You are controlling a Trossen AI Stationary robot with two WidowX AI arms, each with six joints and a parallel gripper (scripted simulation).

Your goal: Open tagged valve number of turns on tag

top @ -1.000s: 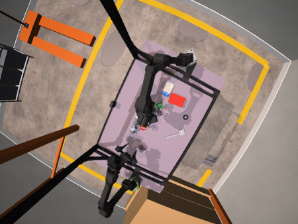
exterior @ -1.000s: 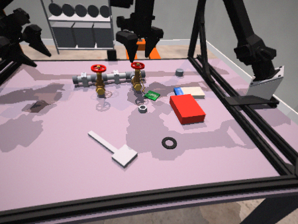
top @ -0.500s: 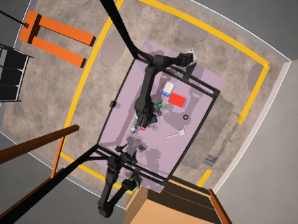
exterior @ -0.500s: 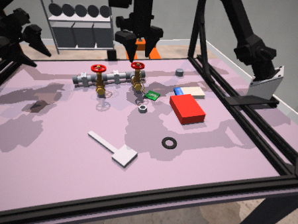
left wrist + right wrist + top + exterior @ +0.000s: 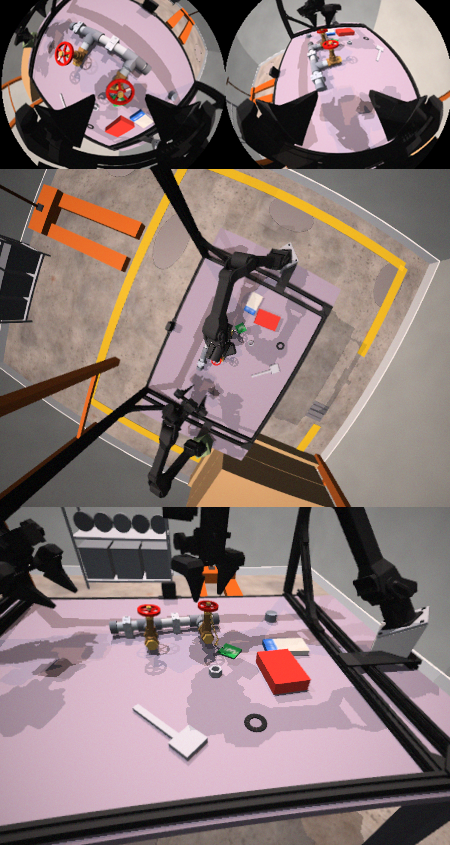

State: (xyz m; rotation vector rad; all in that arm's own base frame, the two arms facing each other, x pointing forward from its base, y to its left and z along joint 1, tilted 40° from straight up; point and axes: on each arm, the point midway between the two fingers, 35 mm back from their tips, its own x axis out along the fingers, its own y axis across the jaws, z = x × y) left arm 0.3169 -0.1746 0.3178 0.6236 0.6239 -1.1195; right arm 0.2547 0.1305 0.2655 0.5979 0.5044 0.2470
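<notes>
Now: left hand 60 mm short of the green tag, 40 mm to the right of it and 150 mm above it. From my left hand the other things lie so: red block: 180 mm ahead, 140 mm to the left, 140 mm below; then grey nut: 150 mm ahead, 10 mm to the right, 150 mm below; then flat grey wrench: 300 mm ahead, 120 mm to the right, 150 mm below.
</notes>
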